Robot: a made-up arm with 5 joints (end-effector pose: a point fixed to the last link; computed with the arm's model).
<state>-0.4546 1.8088 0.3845 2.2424 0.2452</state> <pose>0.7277 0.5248 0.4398 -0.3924 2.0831 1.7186</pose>
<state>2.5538 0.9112 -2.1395 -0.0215 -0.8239</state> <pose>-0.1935 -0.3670 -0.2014 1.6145 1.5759 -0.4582</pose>
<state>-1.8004 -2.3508 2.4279 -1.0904 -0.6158</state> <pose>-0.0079 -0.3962 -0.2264 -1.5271 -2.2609 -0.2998</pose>
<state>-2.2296 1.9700 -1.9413 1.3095 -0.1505</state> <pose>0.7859 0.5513 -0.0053 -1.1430 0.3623 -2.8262</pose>
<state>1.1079 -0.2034 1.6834 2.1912 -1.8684</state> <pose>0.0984 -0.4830 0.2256 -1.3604 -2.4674 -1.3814</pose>
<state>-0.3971 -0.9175 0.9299 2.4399 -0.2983</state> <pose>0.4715 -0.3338 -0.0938 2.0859 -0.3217 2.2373</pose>
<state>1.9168 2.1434 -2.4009 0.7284 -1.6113</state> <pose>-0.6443 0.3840 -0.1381 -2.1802 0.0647 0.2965</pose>
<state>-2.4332 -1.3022 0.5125 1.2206 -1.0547</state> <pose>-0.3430 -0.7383 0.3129 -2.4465 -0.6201 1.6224</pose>
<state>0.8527 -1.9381 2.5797 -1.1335 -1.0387</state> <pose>0.0315 -0.3795 0.5900 0.1778 1.0733 0.5924</pose>
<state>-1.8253 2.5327 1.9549 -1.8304 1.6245</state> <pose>-0.1001 -0.2150 0.0214 1.0807 0.9659 0.8976</pose>
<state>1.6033 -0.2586 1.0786 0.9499 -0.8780</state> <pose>-0.5439 -0.8434 0.3042 0.5552 0.0314 1.3082</pose>
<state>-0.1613 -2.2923 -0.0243 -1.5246 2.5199</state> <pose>-0.0408 -0.6577 0.2178 -0.0736 1.1818 1.1463</pose>
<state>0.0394 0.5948 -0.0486 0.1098 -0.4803</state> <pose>-0.4782 -0.0314 1.0879 -0.1194 -0.0248 0.1169</pose>
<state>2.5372 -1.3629 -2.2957 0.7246 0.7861</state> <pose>0.3085 -0.1417 0.3963 -1.5116 1.5320 1.0098</pose>
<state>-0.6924 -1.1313 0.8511 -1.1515 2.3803</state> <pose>0.4467 -0.5080 0.6759 -1.1728 1.4864 1.6316</pose>
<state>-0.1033 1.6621 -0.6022 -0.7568 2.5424</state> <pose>-0.4124 0.2983 0.2723 2.1814 0.3036 1.0198</pose>
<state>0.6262 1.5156 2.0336 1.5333 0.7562</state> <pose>-0.3881 0.0017 0.9751 -0.2606 0.9510 0.1611</pose>
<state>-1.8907 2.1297 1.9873 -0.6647 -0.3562</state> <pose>-0.2234 0.4914 -0.1852 3.1024 -0.4486 0.0266</pose>
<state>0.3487 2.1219 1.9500 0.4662 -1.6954</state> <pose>0.1071 0.7182 0.6274 0.4979 -0.5752 -1.8497</pose>
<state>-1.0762 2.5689 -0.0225 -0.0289 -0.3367</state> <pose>-0.3473 0.5946 0.4920 -1.9522 0.5392 1.1933</pose>
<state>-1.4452 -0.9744 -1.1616 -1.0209 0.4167</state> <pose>0.4078 -0.1258 0.6443 -0.1577 0.7976 -1.8264</pose>
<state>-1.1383 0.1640 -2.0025 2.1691 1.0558</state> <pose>0.6138 -0.4779 0.9725 -1.4500 -1.7294 1.8326</pose>
